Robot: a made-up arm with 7 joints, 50 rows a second.
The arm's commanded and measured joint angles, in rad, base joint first. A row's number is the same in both.
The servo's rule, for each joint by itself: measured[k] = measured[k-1] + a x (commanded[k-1-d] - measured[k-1]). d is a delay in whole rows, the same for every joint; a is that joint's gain. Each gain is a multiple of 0.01, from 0.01 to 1. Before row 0 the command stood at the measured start. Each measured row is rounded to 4 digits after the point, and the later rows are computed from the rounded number. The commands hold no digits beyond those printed.
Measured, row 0:
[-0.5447, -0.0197, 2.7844, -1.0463, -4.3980, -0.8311, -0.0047]
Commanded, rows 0 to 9:
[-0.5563, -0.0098, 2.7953, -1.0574, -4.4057, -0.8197, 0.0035]
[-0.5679, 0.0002, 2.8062, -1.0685, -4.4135, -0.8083, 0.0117]
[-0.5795, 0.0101, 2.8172, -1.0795, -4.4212, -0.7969, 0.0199]
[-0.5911, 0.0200, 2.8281, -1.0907, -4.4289, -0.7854, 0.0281]
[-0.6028, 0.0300, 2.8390, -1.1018, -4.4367, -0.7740, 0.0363]
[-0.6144, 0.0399, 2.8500, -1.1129, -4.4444, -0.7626, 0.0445]
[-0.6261, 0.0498, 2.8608, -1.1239, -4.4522, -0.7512, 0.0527]
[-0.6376, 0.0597, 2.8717, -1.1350, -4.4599, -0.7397, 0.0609]
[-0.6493, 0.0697, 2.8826, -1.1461, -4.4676, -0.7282, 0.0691]
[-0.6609, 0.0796, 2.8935, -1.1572, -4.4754, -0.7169, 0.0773]
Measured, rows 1 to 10:
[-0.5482, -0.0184, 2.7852, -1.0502, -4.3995, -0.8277, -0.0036]
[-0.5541, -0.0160, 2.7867, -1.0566, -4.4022, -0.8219, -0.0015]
[-0.5617, -0.0126, 2.7888, -1.0646, -4.4058, -0.8144, 0.0015]
[-0.5705, -0.0084, 2.7916, -1.0737, -4.4102, -0.8057, 0.0052]
[-0.5802, -0.0034, 2.7949, -1.0835, -4.4152, -0.7962, 0.0096]
[-0.5905, 0.0022, 2.7988, -1.0938, -4.4207, -0.7861, 0.0145]
[-0.6012, 0.0084, 2.8031, -1.1043, -4.4267, -0.7756, 0.0198]
[-0.6121, 0.0151, 2.8079, -1.1150, -4.4330, -0.7648, 0.0256]
[-0.6233, 0.0222, 2.8131, -1.1259, -4.4396, -0.7538, 0.0317]
[-0.6346, 0.0297, 2.8187, -1.1369, -4.4464, -0.7427, 0.0381]
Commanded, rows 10 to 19:
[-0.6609, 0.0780, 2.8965, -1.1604, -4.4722, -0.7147, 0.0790]
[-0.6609, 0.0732, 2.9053, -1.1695, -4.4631, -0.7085, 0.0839]
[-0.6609, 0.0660, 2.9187, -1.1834, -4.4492, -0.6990, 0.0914]
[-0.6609, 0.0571, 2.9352, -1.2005, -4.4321, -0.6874, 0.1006]
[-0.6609, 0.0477, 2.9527, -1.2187, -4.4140, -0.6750, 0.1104]
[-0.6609, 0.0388, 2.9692, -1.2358, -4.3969, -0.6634, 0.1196]
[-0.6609, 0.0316, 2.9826, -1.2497, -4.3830, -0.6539, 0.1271]
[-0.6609, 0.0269, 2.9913, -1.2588, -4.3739, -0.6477, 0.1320]
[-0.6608, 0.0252, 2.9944, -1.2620, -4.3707, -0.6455, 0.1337]
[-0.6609, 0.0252, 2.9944, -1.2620, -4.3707, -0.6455, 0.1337]
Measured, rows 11 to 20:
[-0.6425, 0.0360, 2.8241, -1.1451, -4.4513, -0.7343, 0.0438]
[-0.6480, 0.0408, 2.8298, -1.1536, -4.4535, -0.7266, 0.0494]
[-0.6519, 0.0441, 2.8360, -1.1640, -4.4527, -0.7183, 0.0553]
[-0.6546, 0.0458, 2.8429, -1.1768, -4.4488, -0.7090, 0.0616]
[-0.6565, 0.0460, 2.8506, -1.1915, -4.4422, -0.6988, 0.0684]
[-0.6578, 0.0451, 2.8589, -1.2070, -4.4336, -0.6882, 0.0756]
[-0.6587, 0.0433, 2.8676, -1.2219, -4.4240, -0.6779, 0.0828]
[-0.6594, 0.0412, 2.8763, -1.2348, -4.4145, -0.6688, 0.0897]
[-0.6598, 0.0391, 2.8846, -1.2443, -4.4062, -0.6618, 0.0959]
[-0.6601, 0.0373, 2.8923, -1.2505, -4.3995, -0.6569, 0.1012]

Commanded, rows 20 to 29:
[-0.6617, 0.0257, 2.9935, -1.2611, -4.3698, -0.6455, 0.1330]
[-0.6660, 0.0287, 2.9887, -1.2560, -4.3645, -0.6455, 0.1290]
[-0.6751, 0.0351, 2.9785, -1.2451, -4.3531, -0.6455, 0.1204]
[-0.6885, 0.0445, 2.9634, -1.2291, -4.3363, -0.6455, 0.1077]
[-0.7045, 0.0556, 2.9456, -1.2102, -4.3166, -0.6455, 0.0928]
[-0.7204, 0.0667, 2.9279, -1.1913, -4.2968, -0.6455, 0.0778]
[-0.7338, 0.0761, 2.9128, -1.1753, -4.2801, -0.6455, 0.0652]
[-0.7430, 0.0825, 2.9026, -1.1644, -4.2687, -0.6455, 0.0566]
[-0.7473, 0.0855, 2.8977, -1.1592, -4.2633, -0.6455, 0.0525]
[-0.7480, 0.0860, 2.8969, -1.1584, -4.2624, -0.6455, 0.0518]
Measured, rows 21 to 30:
[-0.6606, 0.0358, 2.8994, -1.2542, -4.3939, -0.6535, 0.1057]
[-0.6622, 0.0349, 2.9057, -1.2548, -4.3883, -0.6511, 0.1090]
[-0.6661, 0.0349, 2.9108, -1.2514, -4.3816, -0.6494, 0.1106]
[-0.6728, 0.0361, 2.9145, -1.2436, -4.3730, -0.6482, 0.1102]
[-0.6823, 0.0386, 2.9167, -1.2319, -4.3623, -0.6474, 0.1078]
[-0.6937, 0.0423, 2.9175, -1.2177, -4.3499, -0.6468, 0.1036]
[-0.7057, 0.0467, 2.9172, -1.2029, -4.3366, -0.6464, 0.0982]
[-0.7169, 0.0514, 2.9162, -1.1894, -4.3237, -0.6461, 0.0924]
[-0.7260, 0.0558, 2.9149, -1.1788, -4.3122, -0.6459, 0.0868]
[-0.7326, 0.0597, 2.9136, -1.1717, -4.3027, -0.6458, 0.0819]

